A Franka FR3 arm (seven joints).
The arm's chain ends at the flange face. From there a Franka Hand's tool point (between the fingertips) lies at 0.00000 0.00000 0.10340 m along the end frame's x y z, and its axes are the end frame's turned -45 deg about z.
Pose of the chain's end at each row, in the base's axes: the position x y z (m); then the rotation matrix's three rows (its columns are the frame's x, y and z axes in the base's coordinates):
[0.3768 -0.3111 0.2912], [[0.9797 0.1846 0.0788], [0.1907 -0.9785 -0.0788], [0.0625 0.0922 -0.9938]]
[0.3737 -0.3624 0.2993], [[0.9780 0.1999 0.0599], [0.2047 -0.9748 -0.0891], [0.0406 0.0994 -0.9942]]
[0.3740 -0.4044 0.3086], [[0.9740 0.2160 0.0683], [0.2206 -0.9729 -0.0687], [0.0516 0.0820 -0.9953]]
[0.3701 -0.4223 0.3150], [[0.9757 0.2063 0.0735], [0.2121 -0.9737 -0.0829], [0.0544 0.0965 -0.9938]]
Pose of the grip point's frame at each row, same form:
[0.3849 -0.3192 0.1884], [[0.5622 0.8233 0.0788], [0.8267 -0.5571 -0.0788], [-0.0210 0.1094 -0.9938]]
[0.3799 -0.3716 0.1965], [[0.5502 0.8329 0.0599], [0.8340 -0.5445 -0.0891], [-0.0416 0.0990 -0.9942]]
[0.3811 -0.4115 0.2057], [[0.5360 0.8415 0.0683], [0.8439 -0.5320 -0.0687], [-0.0215 0.0945 -0.9953]]
[0.3777 -0.4309 0.2122], [[0.5440 0.8358 0.0735], [0.8385 -0.5385 -0.0829], [-0.0298 0.1067 -0.9938]]

